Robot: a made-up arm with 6 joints.
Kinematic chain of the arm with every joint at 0, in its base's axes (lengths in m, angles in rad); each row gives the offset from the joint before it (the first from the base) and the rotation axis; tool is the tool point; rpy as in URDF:
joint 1: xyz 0 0 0.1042 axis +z
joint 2: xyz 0 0 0 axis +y
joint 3: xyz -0.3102 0 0.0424 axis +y
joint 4: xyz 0.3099 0 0.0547 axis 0.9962 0 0.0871
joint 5: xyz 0 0 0 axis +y
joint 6: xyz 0.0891 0 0.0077 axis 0.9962 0 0.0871
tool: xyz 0 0 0 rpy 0 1.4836 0
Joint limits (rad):
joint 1: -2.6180..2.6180
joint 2: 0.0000..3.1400
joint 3: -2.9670..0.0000
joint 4: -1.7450..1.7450
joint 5: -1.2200..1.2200
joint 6: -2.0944..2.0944
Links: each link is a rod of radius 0.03 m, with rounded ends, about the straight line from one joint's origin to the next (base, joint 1, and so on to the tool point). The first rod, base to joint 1, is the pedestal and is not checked.
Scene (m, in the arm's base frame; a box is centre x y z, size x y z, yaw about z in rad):
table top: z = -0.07
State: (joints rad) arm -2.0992 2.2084 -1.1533 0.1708 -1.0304 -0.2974
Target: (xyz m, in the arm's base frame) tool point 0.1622 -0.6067 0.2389
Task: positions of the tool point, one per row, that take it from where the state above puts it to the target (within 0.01 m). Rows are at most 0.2 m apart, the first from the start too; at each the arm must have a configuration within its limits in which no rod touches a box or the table.
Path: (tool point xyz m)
1: -0.1550 -0.5373 0.1342
2: -0.0055 -0.5997 0.1844
3: 0.1622 -0.6067 0.2389

